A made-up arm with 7 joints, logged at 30 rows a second.
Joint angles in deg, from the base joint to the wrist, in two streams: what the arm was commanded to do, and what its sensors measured. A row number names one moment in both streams.
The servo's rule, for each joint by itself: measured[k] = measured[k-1] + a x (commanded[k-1-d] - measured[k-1]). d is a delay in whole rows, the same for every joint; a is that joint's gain. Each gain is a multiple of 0.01, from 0.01 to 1. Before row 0 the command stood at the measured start. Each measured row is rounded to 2 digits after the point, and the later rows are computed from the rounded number. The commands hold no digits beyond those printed.
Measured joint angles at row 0: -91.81 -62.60 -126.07 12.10 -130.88 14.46 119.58
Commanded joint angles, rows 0 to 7: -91.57 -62.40 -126.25 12.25 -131.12 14.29 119.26; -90.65 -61.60 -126.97 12.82 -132.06 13.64 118.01; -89.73 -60.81 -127.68 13.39 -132.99 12.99 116.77; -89.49 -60.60 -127.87 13.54 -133.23 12.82 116.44; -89.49 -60.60 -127.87 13.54 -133.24 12.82 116.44; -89.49 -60.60 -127.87 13.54 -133.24 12.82 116.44; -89.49 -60.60 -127.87 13.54 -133.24 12.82 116.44; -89.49 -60.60 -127.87 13.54 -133.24 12.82 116.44
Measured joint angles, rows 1 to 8: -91.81 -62.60 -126.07 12.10 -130.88 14.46 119.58; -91.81 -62.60 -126.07 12.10 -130.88 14.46 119.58; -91.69 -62.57 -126.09 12.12 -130.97 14.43 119.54; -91.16 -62.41 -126.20 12.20 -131.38 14.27 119.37; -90.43 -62.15 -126.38 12.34 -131.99 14.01 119.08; -89.95 -61.90 -126.56 12.48 -132.46 13.77 118.79; -89.72 -61.69 -126.72 12.61 -132.76 13.58 118.53; -89.60 -61.52 -126.86 12.72 -132.94 13.43 118.30
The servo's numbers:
d 2
a 0.51 0.16 0.12 0.12 0.38 0.20 0.11

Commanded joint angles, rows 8 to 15: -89.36 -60.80 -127.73 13.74 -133.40 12.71 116.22; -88.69 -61.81 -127.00 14.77 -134.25 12.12 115.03; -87.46 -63.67 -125.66 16.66 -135.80 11.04 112.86; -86.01 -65.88 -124.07 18.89 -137.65 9.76 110.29; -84.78 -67.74 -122.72 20.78 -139.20 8.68 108.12; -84.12 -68.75 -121.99 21.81 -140.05 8.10 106.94; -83.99 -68.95 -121.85 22.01 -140.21 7.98 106.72; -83.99 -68.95 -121.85 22.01 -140.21 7.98 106.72
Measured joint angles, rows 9 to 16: -89.54 -61.37 -126.98 12.82 -133.05 13.31 118.10; -89.51 -61.25 -127.09 12.91 -133.12 13.21 117.92; -89.43 -61.18 -127.17 13.01 -133.23 13.11 117.73; -89.05 -61.28 -127.15 13.22 -133.62 12.91 117.43; -88.24 -61.66 -126.97 13.63 -134.45 12.54 116.93; -87.10 -62.34 -126.62 14.26 -135.67 11.98 116.20; -85.92 -63.20 -126.15 15.04 -137.01 11.32 115.31; -85.00 -64.09 -125.65 15.85 -138.17 10.68 114.39
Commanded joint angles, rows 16 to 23: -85.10 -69.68 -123.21 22.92 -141.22 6.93 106.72; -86.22 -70.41 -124.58 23.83 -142.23 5.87 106.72; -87.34 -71.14 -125.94 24.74 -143.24 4.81 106.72; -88.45 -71.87 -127.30 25.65 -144.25 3.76 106.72; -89.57 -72.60 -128.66 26.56 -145.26 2.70 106.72; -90.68 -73.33 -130.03 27.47 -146.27 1.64 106.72; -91.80 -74.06 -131.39 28.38 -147.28 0.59 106.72; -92.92 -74.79 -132.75 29.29 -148.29 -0.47 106.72
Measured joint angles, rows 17 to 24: -84.48 -64.87 -125.19 16.59 -138.95 10.14 113.55; -84.23 -65.52 -124.79 17.24 -139.43 9.71 112.80; -84.67 -66.19 -124.60 17.92 -140.11 9.15 112.13; -85.46 -66.87 -124.60 18.63 -140.92 8.49 111.53; -86.42 -67.55 -124.76 19.36 -141.80 7.75 111.00; -87.46 -68.24 -125.06 20.11 -142.73 6.95 110.53; -88.54 -68.94 -125.49 20.88 -143.69 6.10 110.11; -89.63 -69.64 -126.03 21.67 -144.67 5.21 109.74
